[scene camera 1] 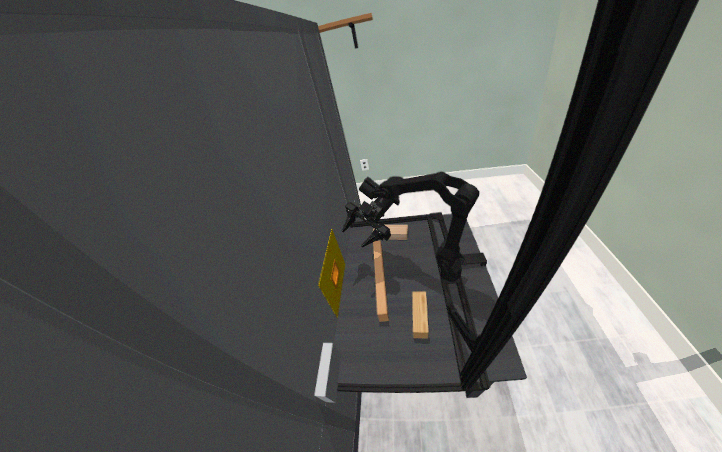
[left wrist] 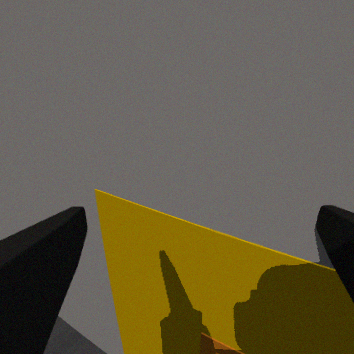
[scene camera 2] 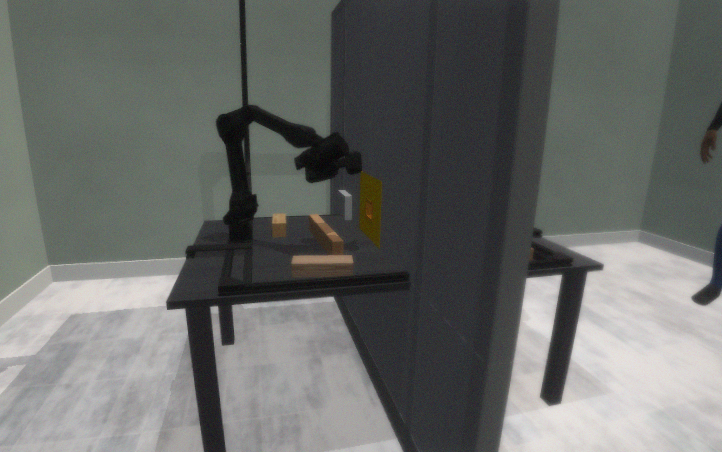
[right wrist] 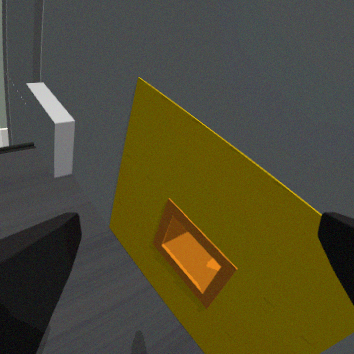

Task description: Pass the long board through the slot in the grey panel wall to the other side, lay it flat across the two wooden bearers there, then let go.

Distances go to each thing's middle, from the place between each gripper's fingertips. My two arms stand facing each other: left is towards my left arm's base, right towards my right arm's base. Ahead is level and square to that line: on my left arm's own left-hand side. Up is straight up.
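From my right hand, I see the orange-framed slot (right wrist: 205,270) 13 cm below that hand, 4 cm behind it and 12 cm to the left of it.
Measured from my left hand, the orange-framed slot sits 14 cm below that hand, 3 cm behind it and 5 cm to the right of it.
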